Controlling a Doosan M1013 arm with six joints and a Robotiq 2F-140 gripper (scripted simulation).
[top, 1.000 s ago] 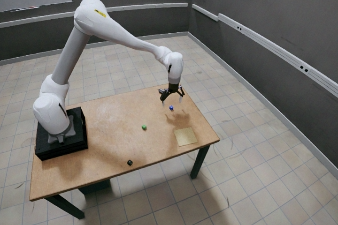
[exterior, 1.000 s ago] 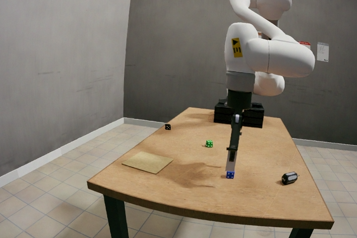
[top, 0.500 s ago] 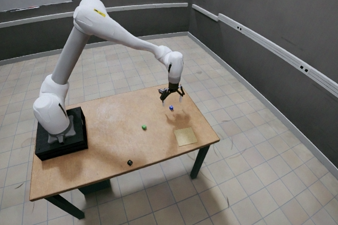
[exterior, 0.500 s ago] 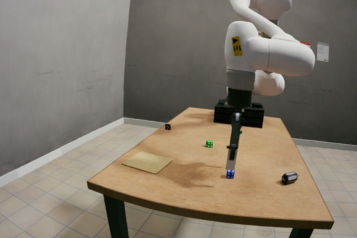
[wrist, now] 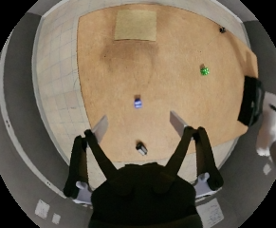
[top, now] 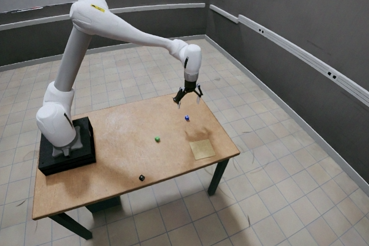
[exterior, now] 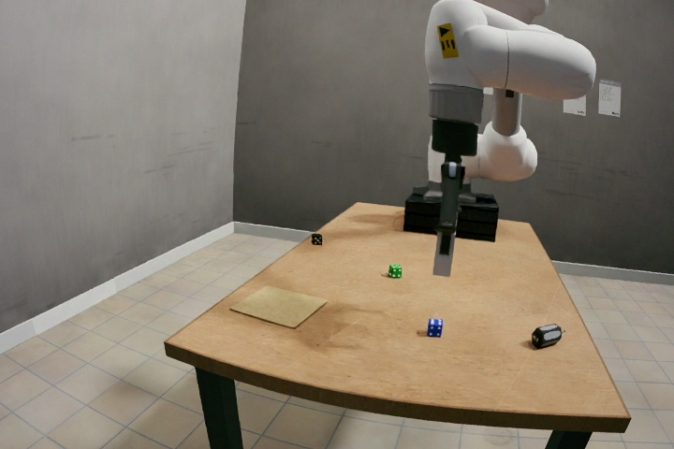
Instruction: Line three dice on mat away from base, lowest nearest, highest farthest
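Right now the black die is 460 mm behind my hand, 340 mm to the right of it and 140 mm below it. From my hand the other things lie so: tan mat 30 mm behind, 290 mm to the right, 150 mm below; green die 280 mm behind, 100 mm to the right, 140 mm below; blue die 140 mm below.
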